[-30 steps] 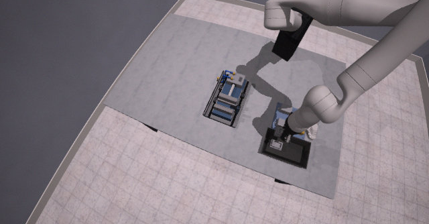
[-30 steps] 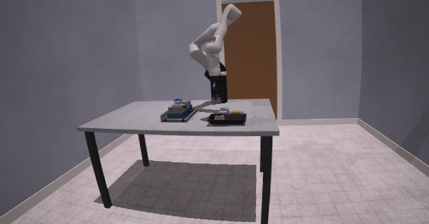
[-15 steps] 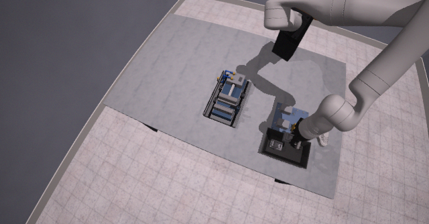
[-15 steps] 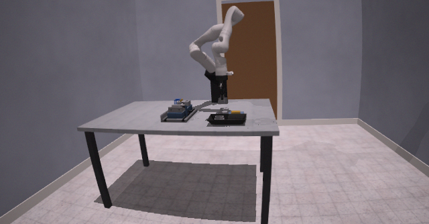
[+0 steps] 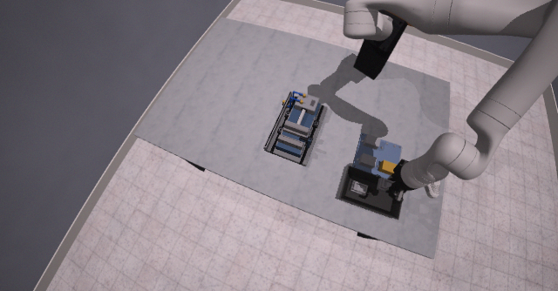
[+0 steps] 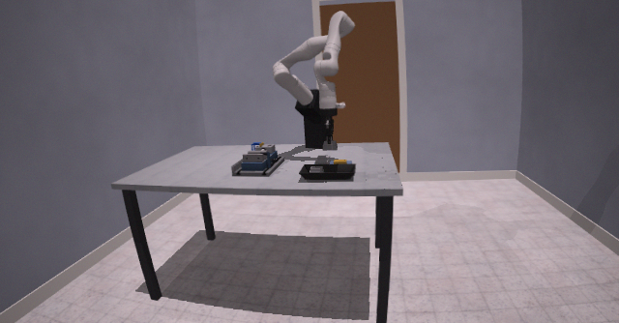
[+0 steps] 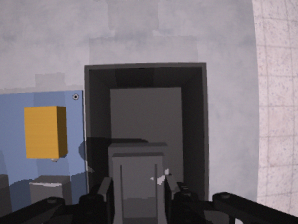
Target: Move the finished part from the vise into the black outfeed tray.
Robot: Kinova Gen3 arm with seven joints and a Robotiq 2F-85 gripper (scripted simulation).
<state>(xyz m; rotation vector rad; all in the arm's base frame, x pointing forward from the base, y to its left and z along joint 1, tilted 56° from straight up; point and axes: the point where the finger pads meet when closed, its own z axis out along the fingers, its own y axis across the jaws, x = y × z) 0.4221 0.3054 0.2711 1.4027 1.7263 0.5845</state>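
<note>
Now: the yellow block 140 mm below my hand, 120 mm behind it and 20 mm to the left of it. The rest, counted from my hand: blue plate: 160 mm below, 160 mm behind, 20 mm to the right.
</note>
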